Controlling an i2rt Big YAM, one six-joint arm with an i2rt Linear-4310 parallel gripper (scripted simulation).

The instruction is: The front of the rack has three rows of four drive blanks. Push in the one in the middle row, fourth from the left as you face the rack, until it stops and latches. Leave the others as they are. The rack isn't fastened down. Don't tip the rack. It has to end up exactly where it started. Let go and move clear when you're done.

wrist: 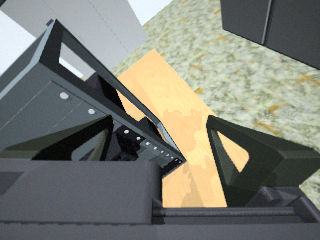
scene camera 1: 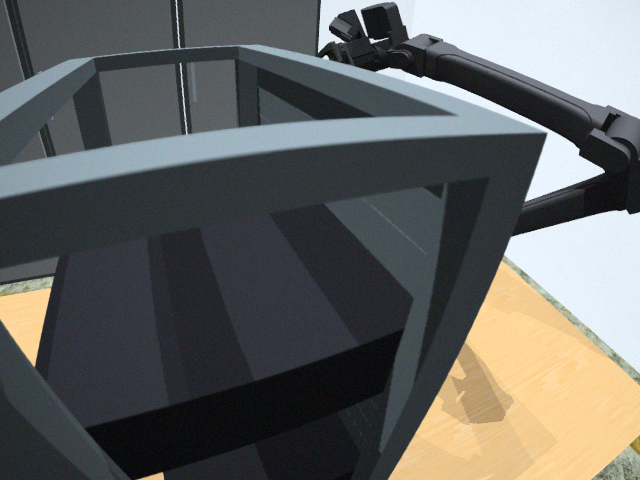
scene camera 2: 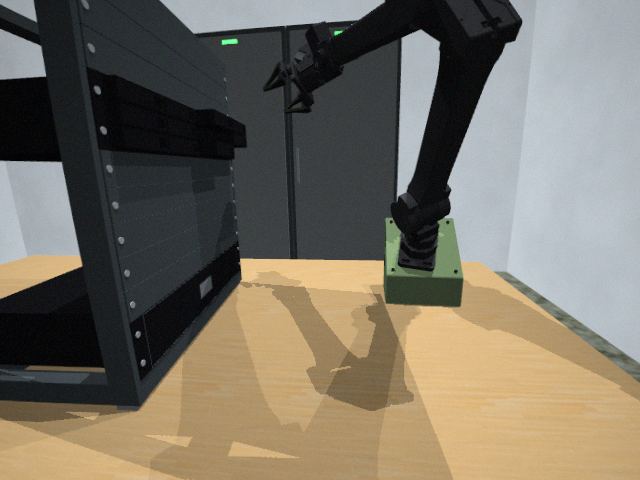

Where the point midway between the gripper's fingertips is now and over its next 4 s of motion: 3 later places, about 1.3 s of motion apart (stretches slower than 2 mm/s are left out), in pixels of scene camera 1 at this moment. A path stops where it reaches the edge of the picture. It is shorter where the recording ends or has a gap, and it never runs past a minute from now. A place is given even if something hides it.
The gripper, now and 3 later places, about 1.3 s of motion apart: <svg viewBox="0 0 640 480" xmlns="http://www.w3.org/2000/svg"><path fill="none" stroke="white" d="M302 82L357 99L402 147L412 165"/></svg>
